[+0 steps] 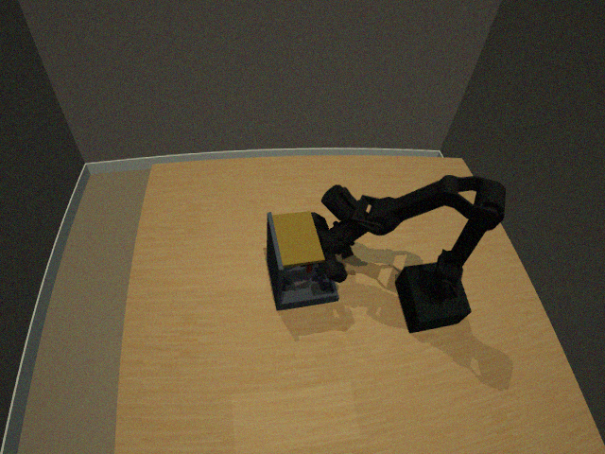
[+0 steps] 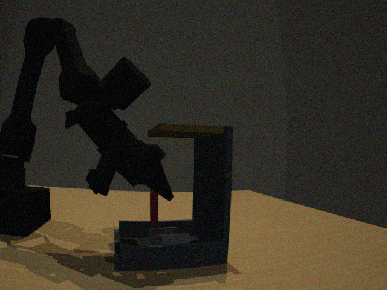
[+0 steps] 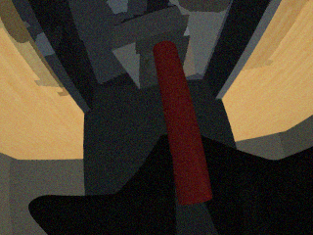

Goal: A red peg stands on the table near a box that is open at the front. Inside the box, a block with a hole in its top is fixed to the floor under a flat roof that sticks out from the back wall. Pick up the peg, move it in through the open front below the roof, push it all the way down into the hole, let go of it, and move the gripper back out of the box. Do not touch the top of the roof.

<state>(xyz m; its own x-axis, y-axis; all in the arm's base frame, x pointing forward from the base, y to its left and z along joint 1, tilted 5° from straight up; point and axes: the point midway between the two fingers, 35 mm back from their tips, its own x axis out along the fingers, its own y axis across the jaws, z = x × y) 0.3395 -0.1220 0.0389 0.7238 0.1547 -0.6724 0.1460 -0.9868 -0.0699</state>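
The back wall lies 7 cm ahead of my gripper tip and 1 cm above it. Round my gripper tip: red peg 3 cm behind, 1 cm below; then yellow roof 11 cm above, 2 cm ahead.
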